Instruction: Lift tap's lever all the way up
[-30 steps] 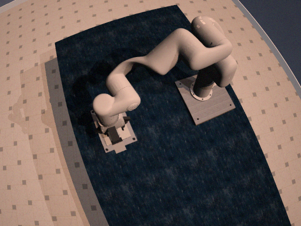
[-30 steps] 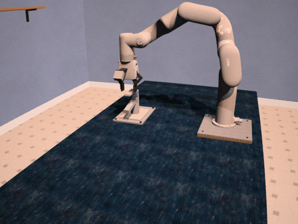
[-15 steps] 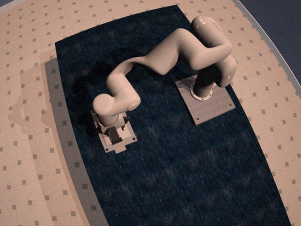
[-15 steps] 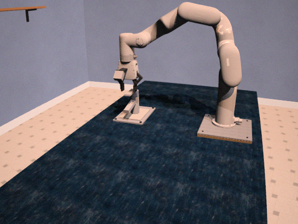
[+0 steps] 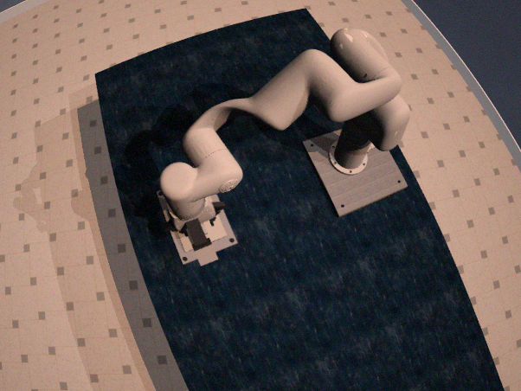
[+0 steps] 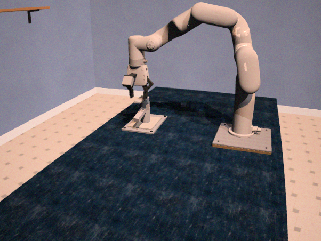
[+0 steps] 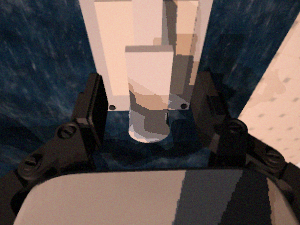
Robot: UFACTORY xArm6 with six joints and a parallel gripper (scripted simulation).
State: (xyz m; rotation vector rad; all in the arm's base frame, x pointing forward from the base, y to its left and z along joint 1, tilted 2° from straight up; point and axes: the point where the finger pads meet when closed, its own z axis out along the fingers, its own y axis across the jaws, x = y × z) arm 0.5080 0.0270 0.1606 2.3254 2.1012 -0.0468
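My hand is 1 cm past the pale lever, 6 cm to the left of it and 4 cm above it.
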